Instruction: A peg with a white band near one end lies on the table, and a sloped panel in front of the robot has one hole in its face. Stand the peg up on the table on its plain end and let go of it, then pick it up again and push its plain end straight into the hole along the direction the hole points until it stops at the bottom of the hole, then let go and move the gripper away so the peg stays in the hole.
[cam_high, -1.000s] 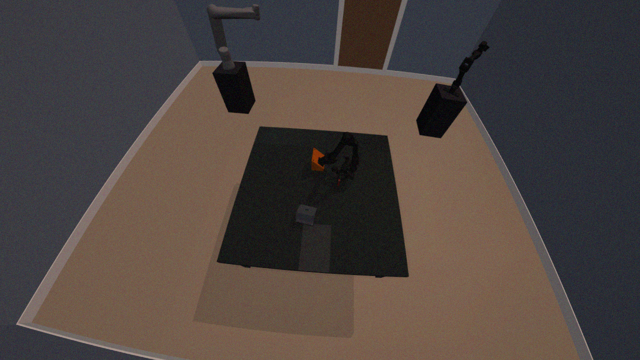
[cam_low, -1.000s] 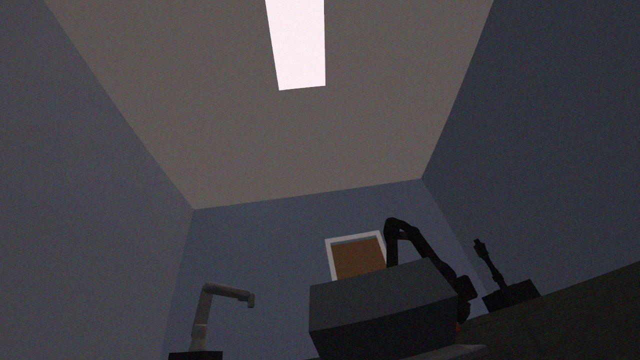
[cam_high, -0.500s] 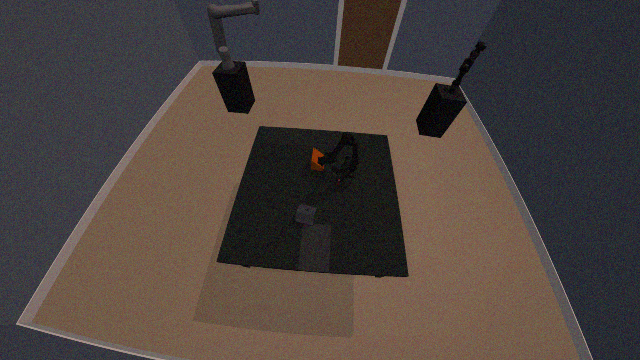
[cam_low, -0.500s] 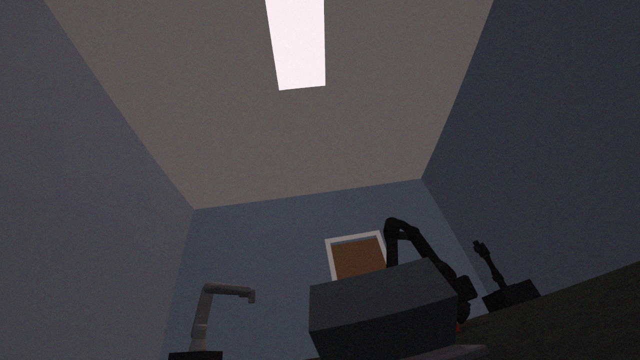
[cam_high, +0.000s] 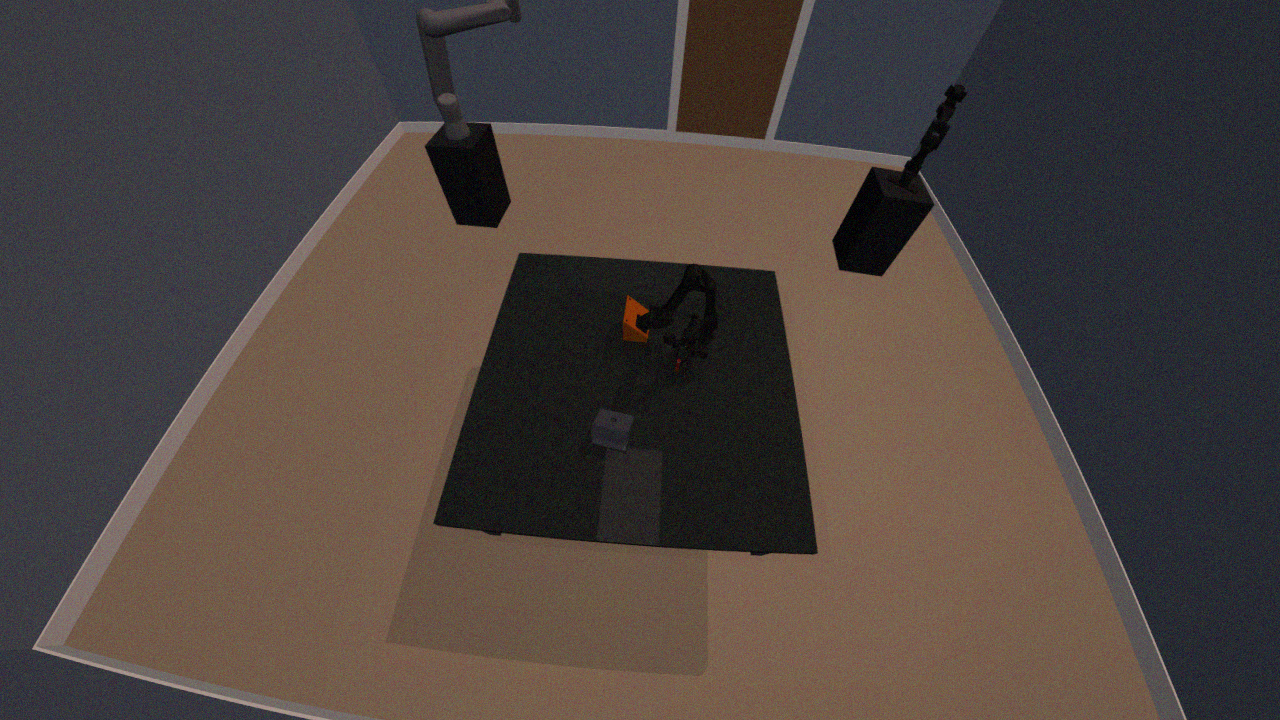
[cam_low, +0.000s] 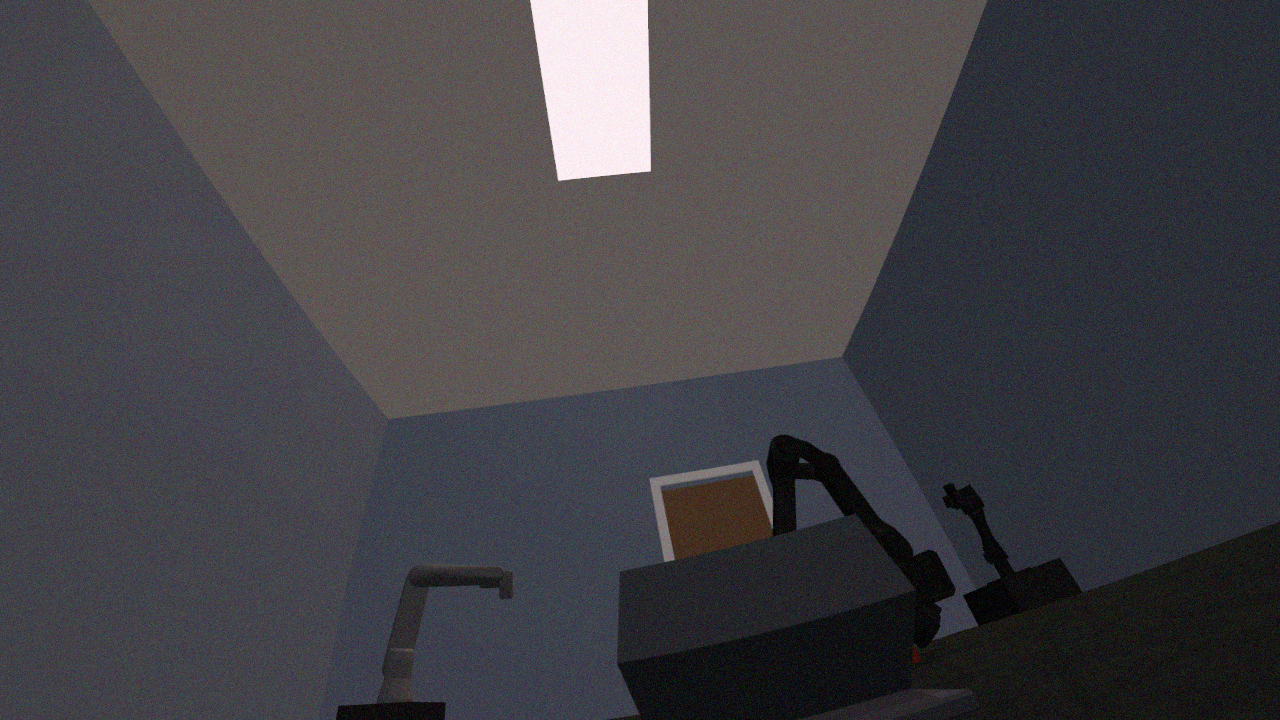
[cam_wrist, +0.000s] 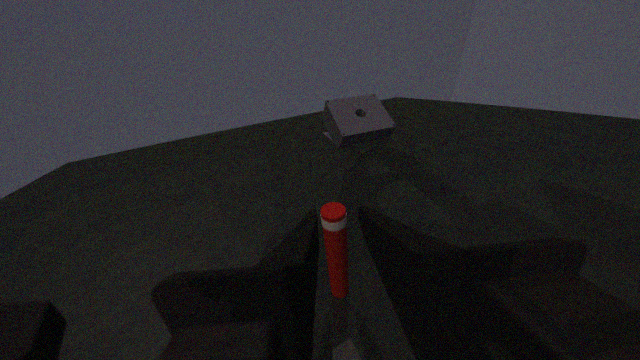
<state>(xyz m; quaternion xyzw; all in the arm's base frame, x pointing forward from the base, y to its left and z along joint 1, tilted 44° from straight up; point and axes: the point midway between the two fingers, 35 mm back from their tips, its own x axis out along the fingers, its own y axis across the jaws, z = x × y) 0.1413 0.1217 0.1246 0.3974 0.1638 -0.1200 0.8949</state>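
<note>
Right now the red peg is 10 mm to the left of my gripper tip, 10 mm below it and 10 mm behind it. Round my gripper tip: grey sloped panel (290 mm ahead, 210 mm to the right, 30 mm below).
</note>
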